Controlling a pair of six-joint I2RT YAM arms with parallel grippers.
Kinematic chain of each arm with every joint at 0, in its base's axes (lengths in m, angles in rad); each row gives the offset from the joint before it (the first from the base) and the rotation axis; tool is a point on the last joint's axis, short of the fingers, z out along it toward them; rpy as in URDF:
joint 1: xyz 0 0 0.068 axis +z
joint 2: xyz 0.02 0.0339 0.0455 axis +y
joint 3: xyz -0.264 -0.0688 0 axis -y
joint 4: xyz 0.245 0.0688 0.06 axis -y
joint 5: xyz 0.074 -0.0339 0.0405 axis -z
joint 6: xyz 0.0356 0 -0.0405 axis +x
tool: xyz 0 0 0 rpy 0 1.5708 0
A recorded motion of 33 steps. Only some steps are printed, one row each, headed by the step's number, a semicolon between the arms.
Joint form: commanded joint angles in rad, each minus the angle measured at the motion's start. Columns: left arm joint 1, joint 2, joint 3, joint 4, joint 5, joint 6; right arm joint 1, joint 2, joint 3, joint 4, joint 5, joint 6.
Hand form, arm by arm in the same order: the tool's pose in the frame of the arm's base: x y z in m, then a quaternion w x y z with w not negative. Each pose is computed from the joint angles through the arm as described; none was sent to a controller.
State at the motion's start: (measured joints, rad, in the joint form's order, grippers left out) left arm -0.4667 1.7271 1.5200 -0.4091 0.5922 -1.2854; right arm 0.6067 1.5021 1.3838 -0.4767 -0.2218 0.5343
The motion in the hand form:
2: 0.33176 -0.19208 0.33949 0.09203 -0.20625 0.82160 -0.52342; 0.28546 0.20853 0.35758 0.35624 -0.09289 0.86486 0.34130
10: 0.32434 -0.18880 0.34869 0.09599 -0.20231 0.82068 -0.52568; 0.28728 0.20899 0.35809 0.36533 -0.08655 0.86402 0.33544
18: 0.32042 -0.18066 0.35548 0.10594 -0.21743 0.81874 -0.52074; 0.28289 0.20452 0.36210 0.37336 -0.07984 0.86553 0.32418
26: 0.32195 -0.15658 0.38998 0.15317 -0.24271 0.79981 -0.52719; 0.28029 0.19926 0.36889 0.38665 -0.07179 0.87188 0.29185
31: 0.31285 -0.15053 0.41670 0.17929 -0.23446 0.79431 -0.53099; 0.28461 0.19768 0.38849 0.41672 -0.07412 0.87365 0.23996
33: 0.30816 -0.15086 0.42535 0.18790 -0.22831 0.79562 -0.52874; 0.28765 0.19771 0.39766 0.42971 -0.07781 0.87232 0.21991
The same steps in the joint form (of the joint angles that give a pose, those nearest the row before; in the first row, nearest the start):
2: -0.0056 -0.0677 -0.0311 0.0241 0.0083 -0.0199; 0.0018 0.0367 0.0638 0.0135 -0.0028 -0.0143
10: -0.0069 -0.0977 -0.0301 0.0022 0.0075 -0.0159; 0.0022 0.0406 0.0665 0.0240 0.0210 -0.0117
18: 0.0061 -0.1246 -0.0305 -0.0236 -0.0161 -0.0248; 0.0020 0.0192 0.0626 0.0066 0.0517 -0.0136
26: 0.0650 -0.1562 0.0543 -0.0750 -0.0549 -0.0364; 0.0007 0.0086 0.0872 -0.0463 0.1190 -0.0345
31: 0.0688 -0.1789 0.1281 -0.1325 -0.0763 -0.0176; 0.0004 0.0376 0.1970 -0.1320 0.2218 -0.0965
33: 0.0614 -0.1843 0.1576 -0.1618 -0.0901 -0.0028; -0.0007 0.0565 0.2521 -0.1643 0.2590 -0.1268

